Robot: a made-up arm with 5 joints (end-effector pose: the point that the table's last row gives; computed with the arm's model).
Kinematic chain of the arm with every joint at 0, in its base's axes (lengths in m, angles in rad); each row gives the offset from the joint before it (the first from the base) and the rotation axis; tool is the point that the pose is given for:
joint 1: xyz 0 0 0.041 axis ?
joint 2: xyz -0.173 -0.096 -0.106 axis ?
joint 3: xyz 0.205 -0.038 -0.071 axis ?
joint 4: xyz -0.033 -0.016 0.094 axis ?
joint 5: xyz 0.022 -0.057 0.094 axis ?
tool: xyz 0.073 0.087 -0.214
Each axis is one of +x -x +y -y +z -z.
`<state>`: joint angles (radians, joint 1 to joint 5).
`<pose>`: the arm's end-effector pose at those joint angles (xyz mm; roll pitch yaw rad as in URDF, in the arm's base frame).
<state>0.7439 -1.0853 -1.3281 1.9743 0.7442</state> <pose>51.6 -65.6 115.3 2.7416 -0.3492 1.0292</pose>
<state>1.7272 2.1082 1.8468 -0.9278 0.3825</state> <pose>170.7 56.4 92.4 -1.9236 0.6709 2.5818</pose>
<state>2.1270 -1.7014 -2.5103 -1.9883 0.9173</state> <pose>21.8 -24.5 253.1 -2.9085 -0.2728 -2.6120</pose>
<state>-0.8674 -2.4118 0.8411 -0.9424 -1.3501</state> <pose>142.5 -71.3 48.1 -3.1060 0.3001 0.3142</pose>
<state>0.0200 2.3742 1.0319 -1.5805 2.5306</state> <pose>48.6 -14.5 -298.1 -0.8424 0.4007 -2.1199</pose>
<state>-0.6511 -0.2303 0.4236 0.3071 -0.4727</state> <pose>31.0 -121.1 -177.1 -0.0979 0.3703 -0.0032</pose>
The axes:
joint 1: -y
joint 2: +x
joint 3: +z
joint 4: -y
joint 5: +z

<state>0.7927 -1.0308 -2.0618 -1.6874 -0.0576</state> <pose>243.2 -97.0 -33.4 1.4016 0.4478 -1.0544</pose>
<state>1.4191 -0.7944 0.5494 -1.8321 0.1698</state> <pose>27.3 -185.7 -90.2 -0.6420 0.4158 -0.8242</pose>
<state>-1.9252 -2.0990 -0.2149 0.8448 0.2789</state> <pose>-120.6 -85.9 -61.8 0.2671 0.4942 2.4610</pose>
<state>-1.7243 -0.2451 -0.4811 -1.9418 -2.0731</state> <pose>-38.4 -209.5 248.8 2.4776 -0.1501 -0.8205</pose>
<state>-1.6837 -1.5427 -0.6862 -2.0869 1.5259</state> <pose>-128.6 40.7 104.2 -2.5974 0.5506 -3.1217</pose>
